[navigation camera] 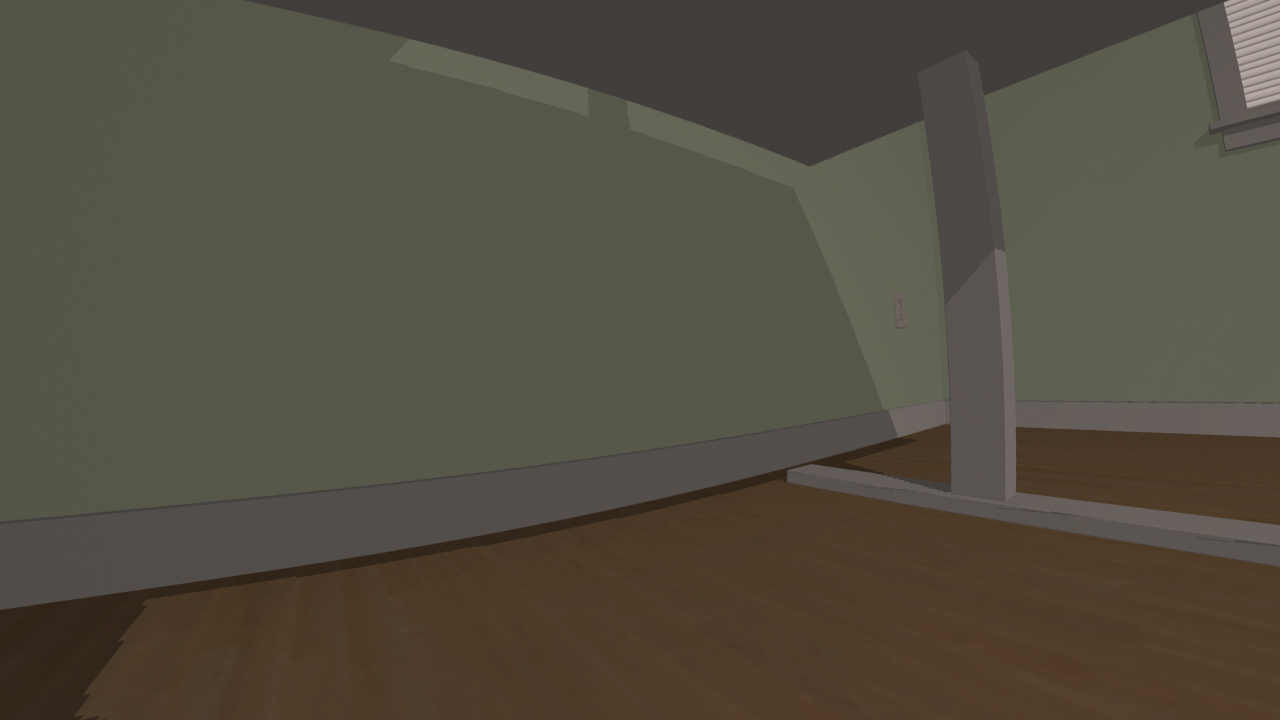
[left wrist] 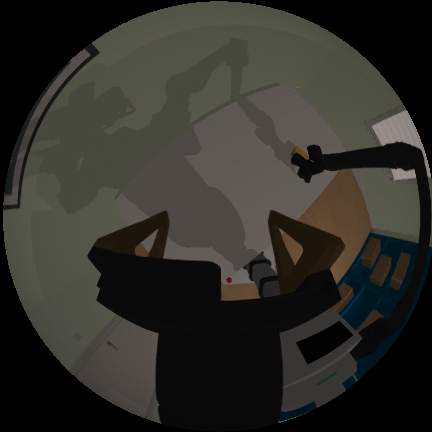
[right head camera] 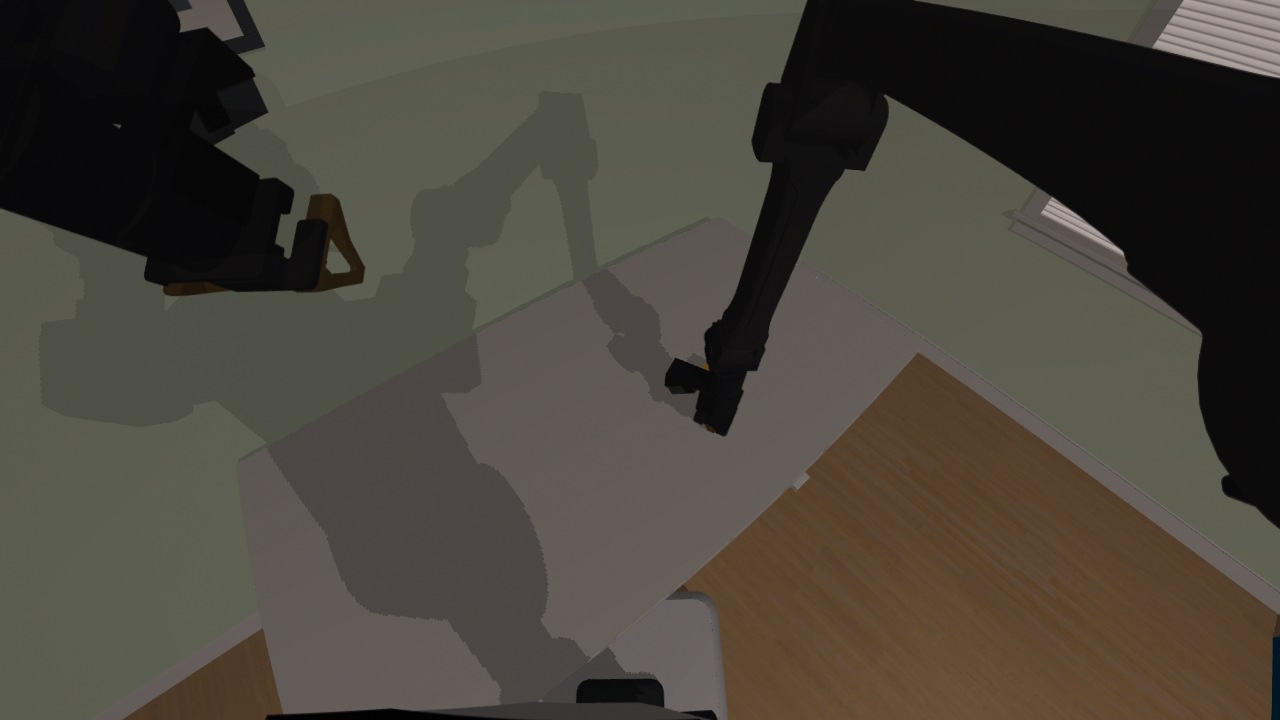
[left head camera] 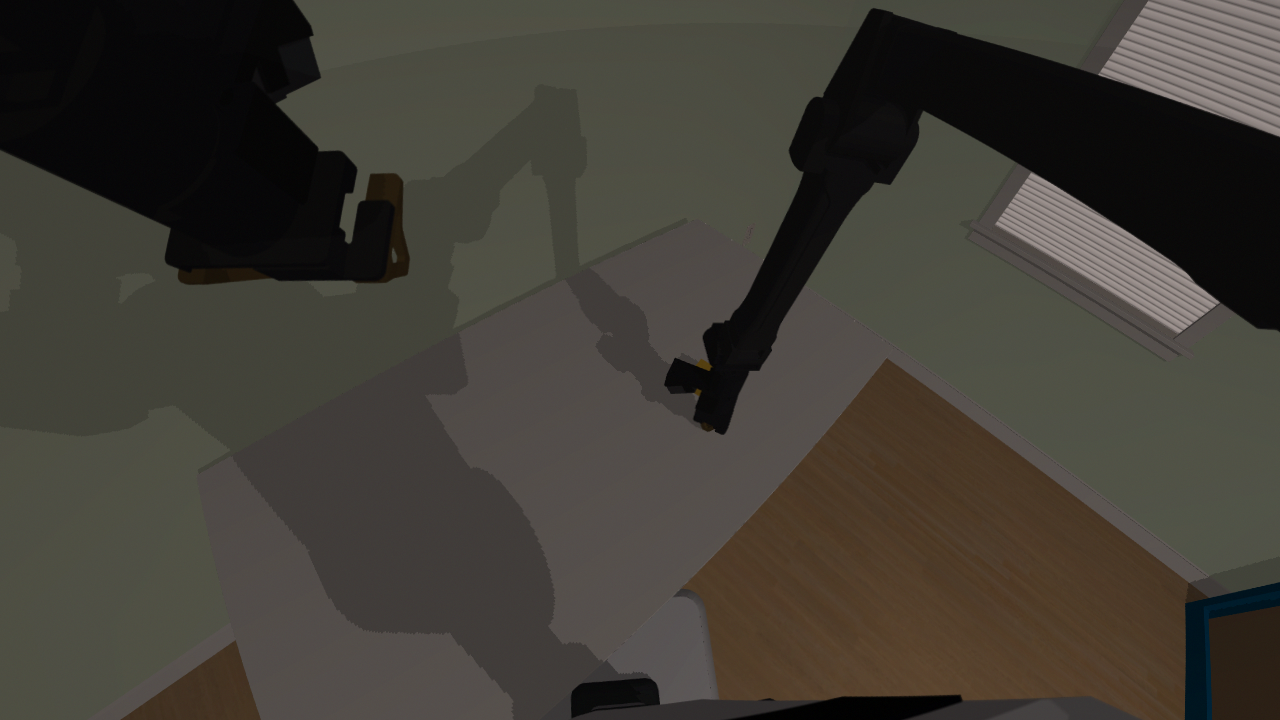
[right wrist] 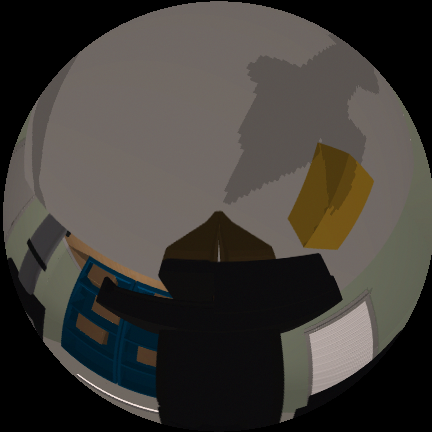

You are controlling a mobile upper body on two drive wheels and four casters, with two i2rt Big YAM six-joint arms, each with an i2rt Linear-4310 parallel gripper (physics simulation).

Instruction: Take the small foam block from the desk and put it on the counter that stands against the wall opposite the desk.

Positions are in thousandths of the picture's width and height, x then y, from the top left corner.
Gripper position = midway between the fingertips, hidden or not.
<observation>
I see my left gripper (left head camera: 271, 370), my right gripper (right head camera: 556, 598), a yellow foam block (right wrist: 777, 439), a grey desk (left head camera: 379, 727) and a window with blinds (left head camera: 807, 312).
My left gripper also shows in the left wrist view (left wrist: 506, 499) and in the right head camera view (right head camera: 246, 384). My right gripper is seen too in the left head camera view (left head camera: 551, 597) and in the right wrist view (right wrist: 506, 501). The grey desk shows as well in the navigation camera view (navigation camera: 632, 122), in the left wrist view (left wrist: 506, 418), in the right head camera view (right head camera: 370, 738) and in the right wrist view (right wrist: 492, 263). The navigation camera view misses the yellow foam block: it is out of frame.
</observation>
